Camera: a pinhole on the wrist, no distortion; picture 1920 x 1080 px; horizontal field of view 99.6 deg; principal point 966.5 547.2 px. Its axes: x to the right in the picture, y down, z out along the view. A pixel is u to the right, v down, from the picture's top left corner.
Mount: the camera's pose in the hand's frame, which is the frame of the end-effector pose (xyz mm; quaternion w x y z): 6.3 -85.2 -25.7 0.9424 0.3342 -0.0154 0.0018
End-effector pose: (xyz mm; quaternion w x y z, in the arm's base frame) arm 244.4 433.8 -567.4 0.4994 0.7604 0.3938 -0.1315
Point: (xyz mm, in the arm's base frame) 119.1 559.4 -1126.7
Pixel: 1661 63
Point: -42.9 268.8 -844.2
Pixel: 747 414
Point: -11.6 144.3 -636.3
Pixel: 172 838
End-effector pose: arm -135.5 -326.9 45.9 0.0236 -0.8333 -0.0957 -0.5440
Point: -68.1 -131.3 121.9
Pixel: 1782 422
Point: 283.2 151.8 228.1
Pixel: 1639 575
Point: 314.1 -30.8 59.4
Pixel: 1408 918
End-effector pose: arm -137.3 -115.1 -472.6 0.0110 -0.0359 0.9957 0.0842
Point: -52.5 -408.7 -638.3
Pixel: 780 253
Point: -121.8 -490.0 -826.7
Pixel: 1013 422
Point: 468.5 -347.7 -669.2
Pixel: outside the picture
